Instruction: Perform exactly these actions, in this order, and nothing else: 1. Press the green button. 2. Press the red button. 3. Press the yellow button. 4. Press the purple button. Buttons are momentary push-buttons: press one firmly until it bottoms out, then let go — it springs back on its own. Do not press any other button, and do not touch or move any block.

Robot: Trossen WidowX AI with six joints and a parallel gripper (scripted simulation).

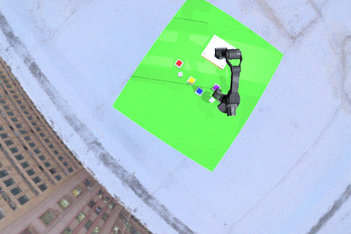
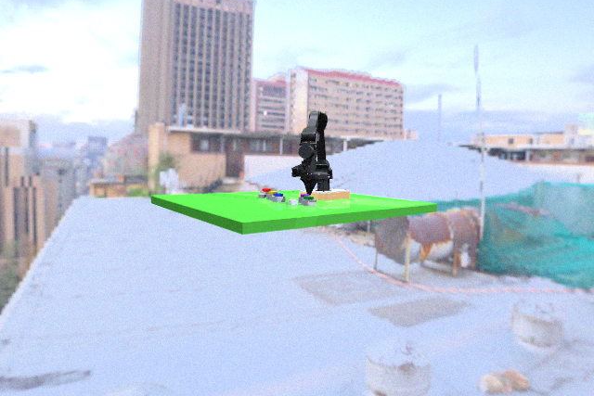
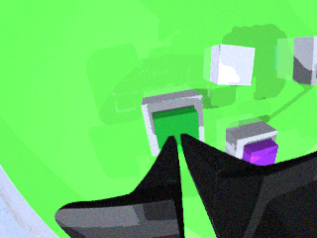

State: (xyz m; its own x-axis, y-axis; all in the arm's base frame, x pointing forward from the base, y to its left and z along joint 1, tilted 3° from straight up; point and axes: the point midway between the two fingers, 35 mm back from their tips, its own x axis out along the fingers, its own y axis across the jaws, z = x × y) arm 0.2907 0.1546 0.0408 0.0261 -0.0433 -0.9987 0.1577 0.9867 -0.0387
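Now: the green button 1 cm below my gripper tip. The rest, counted from my gripper tip: white block (3 cm ahead, 7 cm to the right, 4 cm below); purple button (6 cm behind, 7 cm to the right, 1 cm below); blue button (1 cm ahead, 17 cm to the right, 1 cm below).
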